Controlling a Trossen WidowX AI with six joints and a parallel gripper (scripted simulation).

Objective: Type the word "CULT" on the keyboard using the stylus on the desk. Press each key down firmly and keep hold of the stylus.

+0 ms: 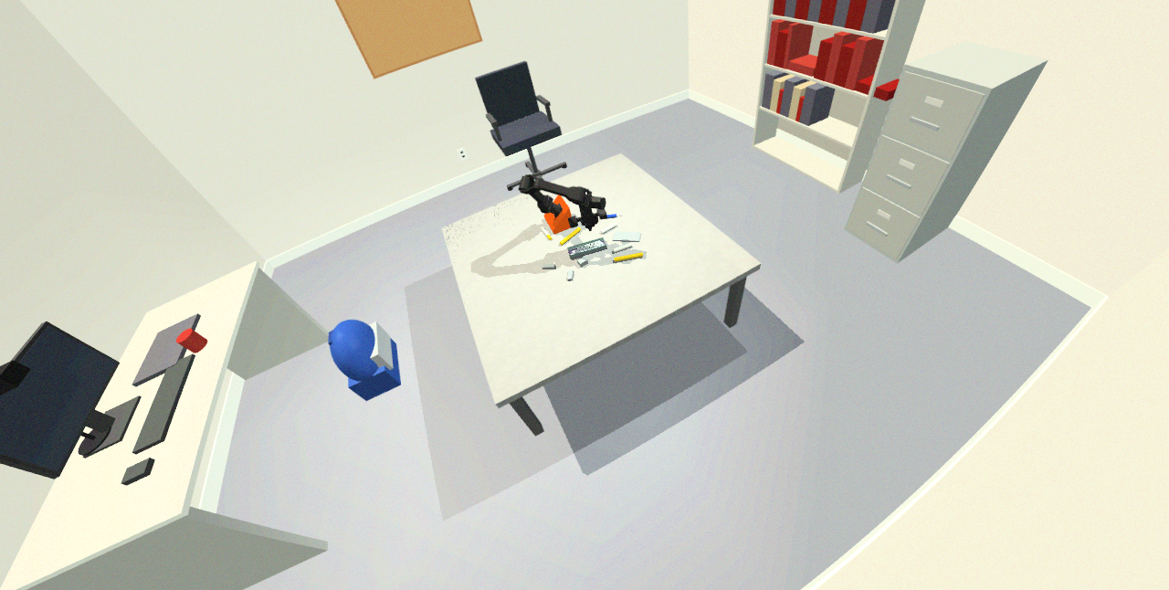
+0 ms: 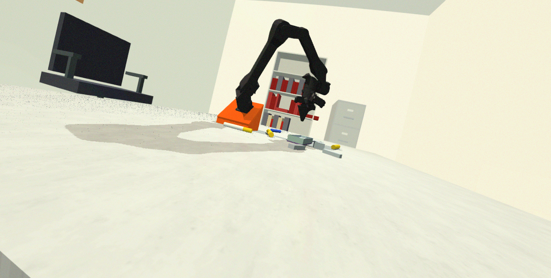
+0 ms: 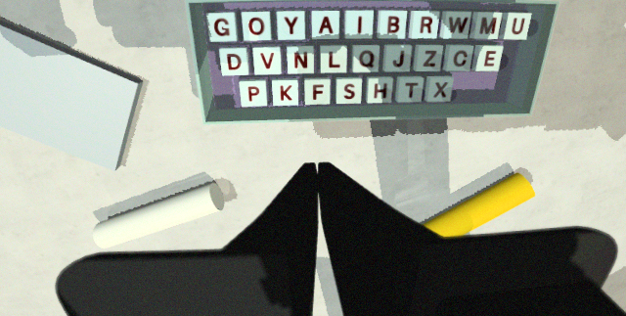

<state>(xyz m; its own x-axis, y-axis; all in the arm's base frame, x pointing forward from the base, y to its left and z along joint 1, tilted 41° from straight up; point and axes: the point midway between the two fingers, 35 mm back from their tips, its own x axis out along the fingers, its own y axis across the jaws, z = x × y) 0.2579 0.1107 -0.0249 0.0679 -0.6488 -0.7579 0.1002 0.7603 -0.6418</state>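
My gripper tip is 150 mm past the blue stylus, 180 mm to the right of it and 90 mm above it.
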